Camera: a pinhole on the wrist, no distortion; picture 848 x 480 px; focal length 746.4 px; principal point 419.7 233.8 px. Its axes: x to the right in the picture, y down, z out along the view. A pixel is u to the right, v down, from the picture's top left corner.
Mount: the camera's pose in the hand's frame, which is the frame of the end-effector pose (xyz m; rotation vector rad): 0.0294 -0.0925 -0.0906 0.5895 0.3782 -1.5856
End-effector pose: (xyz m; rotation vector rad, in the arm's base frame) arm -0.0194 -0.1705 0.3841 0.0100 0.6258 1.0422
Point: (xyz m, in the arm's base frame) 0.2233 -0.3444 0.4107
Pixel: 555 71
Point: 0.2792 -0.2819 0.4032
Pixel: 510 284
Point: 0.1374 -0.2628 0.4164
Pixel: 273 77
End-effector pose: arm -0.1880 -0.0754 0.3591 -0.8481 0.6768 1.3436
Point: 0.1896 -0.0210 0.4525
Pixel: 771 278
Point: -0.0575 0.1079 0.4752
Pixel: 53 308
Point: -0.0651 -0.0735 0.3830
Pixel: 206 96
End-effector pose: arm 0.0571 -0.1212 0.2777 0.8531 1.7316 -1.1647
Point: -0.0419 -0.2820 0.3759
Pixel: 272 23
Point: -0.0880 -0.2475 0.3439
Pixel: 390 178
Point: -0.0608 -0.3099 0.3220
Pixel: 241 223
